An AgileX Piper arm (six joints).
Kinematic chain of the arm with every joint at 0, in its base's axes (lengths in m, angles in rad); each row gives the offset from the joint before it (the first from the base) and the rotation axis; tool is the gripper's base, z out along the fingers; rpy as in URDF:
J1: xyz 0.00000 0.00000 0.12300 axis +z
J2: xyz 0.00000 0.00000 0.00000 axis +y
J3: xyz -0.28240 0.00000 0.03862 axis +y
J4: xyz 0.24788 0.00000 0.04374 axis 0.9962 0 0.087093
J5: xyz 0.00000 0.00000 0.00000 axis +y
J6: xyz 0.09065 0.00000 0.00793 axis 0.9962 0 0.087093
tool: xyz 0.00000 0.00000 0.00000 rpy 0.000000 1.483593 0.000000
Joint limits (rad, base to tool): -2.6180..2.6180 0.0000..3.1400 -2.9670..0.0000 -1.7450..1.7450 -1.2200..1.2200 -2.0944..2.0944
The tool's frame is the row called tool.
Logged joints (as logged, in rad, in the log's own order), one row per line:
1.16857, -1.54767, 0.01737, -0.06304, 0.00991, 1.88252
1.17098, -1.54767, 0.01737, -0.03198, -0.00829, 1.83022
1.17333, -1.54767, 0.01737, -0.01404, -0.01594, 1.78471
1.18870, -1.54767, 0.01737, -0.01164, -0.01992, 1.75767
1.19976, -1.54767, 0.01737, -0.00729, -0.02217, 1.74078
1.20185, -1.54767, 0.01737, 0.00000, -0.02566, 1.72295
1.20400, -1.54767, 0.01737, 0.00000, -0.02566, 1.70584
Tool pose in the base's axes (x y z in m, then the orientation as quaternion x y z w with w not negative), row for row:
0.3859, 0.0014, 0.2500, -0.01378, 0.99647, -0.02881, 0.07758
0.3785, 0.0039, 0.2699, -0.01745, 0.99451, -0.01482, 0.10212
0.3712, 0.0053, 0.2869, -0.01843, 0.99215, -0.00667, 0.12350
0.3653, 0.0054, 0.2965, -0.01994, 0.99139, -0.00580, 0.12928
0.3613, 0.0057, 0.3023, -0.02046, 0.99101, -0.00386, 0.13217
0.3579, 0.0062, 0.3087, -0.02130, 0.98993, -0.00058, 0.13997
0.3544, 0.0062, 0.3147, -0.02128, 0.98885, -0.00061, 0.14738
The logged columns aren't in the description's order. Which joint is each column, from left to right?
Columns, left to right: J5, J3, J1, J4, J6, J2.
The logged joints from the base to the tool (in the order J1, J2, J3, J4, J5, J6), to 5 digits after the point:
0.01737, 1.88252, -1.54767, -0.06304, 1.16857, 0.00991
0.01737, 1.83022, -1.54767, -0.03198, 1.17098, -0.00829
0.01737, 1.78471, -1.54767, -0.01404, 1.17333, -0.01594
0.01737, 1.75767, -1.54767, -0.01164, 1.18870, -0.01992
0.01737, 1.74078, -1.54767, -0.00729, 1.19976, -0.02217
0.01737, 1.72295, -1.54767, 0.00000, 1.20185, -0.02566
0.01737, 1.70584, -1.54767, 0.00000, 1.20400, -0.02566

